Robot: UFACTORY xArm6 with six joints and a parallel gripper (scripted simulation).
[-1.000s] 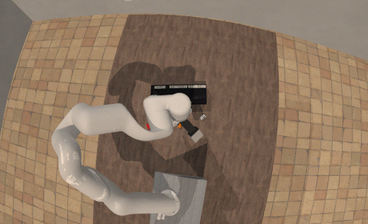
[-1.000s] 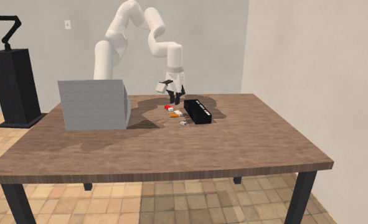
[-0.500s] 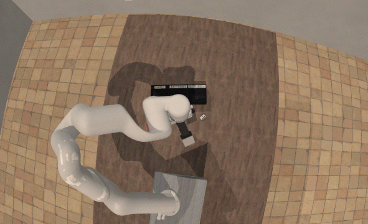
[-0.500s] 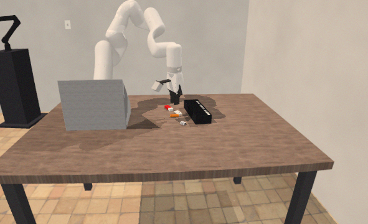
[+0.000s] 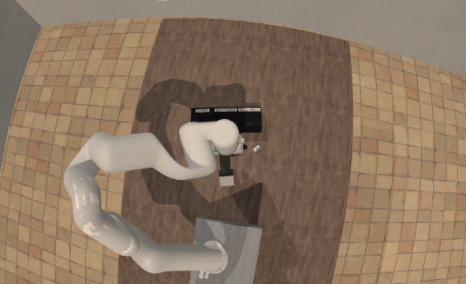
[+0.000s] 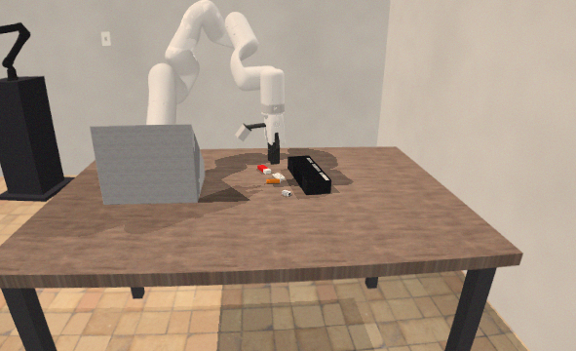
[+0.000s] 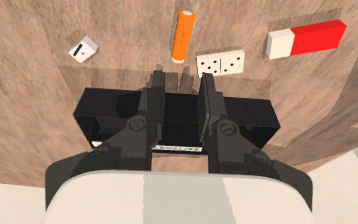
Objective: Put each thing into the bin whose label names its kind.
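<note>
The orange battery is 9 cm below my hand. Also, from my hand: white domino: 9 cm below, 5 cm to the left, 2 cm ahead; black nut: 12 cm ahead, 9 cm below, 5 cm to the right; eraser: 11 cm to the left, 9 cm below, 4 cm behind.
</note>
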